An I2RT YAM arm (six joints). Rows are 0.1 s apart.
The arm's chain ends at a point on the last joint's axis. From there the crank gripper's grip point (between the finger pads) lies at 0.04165 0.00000 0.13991 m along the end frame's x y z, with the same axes.
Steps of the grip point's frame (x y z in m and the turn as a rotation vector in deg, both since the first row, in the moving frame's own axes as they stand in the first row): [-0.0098 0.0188 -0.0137 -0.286 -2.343 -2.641]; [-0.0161 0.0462 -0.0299 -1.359 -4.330 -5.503]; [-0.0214 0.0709 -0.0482 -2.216 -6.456 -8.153]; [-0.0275 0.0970 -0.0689 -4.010 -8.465 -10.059]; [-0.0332 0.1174 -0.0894 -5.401 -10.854 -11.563]
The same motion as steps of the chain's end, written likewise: [-0.0040 0.0199 -0.0153 -0.286 -2.343 -2.641]; [-0.0054 0.0463 -0.0326 -1.359 -4.330 -5.503]; [-0.0054 0.0702 -0.0520 -2.216 -6.456 -8.153]; [-0.0068 0.0925 -0.0734 -4.010 -8.465 -10.059]; [-0.0068 0.1097 -0.0945 -5.401 -10.854 -11.563]
